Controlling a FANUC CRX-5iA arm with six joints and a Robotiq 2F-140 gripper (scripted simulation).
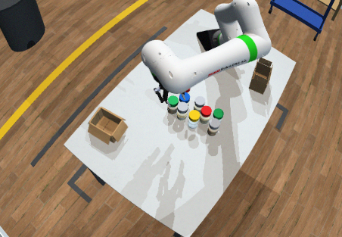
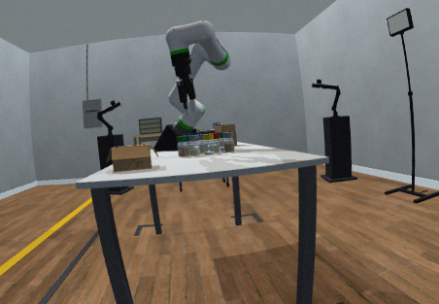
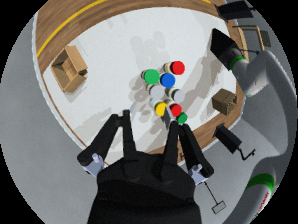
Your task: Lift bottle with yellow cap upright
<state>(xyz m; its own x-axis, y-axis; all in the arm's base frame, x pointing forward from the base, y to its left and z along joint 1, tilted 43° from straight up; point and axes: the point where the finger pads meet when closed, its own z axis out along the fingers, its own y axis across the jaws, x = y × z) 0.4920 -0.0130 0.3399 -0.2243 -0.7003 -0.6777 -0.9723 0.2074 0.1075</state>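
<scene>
The grey-capped bottle lies 190 mm below my hand, 60 mm behind it and 10 mm to the right of it. Round my hand: red-capped bottle 190 mm below, 150 mm behind, 90 mm to the right.
</scene>
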